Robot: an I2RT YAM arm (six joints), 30 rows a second.
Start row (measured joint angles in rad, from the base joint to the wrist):
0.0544, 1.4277, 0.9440, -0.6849, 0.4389, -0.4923
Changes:
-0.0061, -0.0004, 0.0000, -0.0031, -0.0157, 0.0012
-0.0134, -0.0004, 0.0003, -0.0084, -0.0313, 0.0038
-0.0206, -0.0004, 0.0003, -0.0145, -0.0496, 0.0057
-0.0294, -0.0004, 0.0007, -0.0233, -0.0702, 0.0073
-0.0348, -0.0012, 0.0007, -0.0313, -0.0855, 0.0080
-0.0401, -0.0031, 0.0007, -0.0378, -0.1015, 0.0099
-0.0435, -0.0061, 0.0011, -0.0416, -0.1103, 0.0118
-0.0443, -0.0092, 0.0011, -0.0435, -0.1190, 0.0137
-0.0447, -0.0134, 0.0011, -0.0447, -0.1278, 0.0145
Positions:
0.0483, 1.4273, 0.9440, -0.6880, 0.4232, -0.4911
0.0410, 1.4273, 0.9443, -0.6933, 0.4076, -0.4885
0.0338, 1.4273, 0.9443, -0.6994, 0.3893, -0.4866
0.0250, 1.4273, 0.9447, -0.7082, 0.3687, -0.4850
0.0196, 1.4265, 0.9447, -0.7162, 0.3534, -0.4843
0.0143, 1.4246, 0.9447, -0.7227, 0.3374, -0.4824
0.0109, 1.4216, 0.9451, -0.7265, 0.3286, -0.4805
0.0101, 1.4185, 0.9451, -0.7284, 0.3199, -0.4786
0.0097, 1.4143, 0.9451, -0.7296, 0.3111, -0.4778

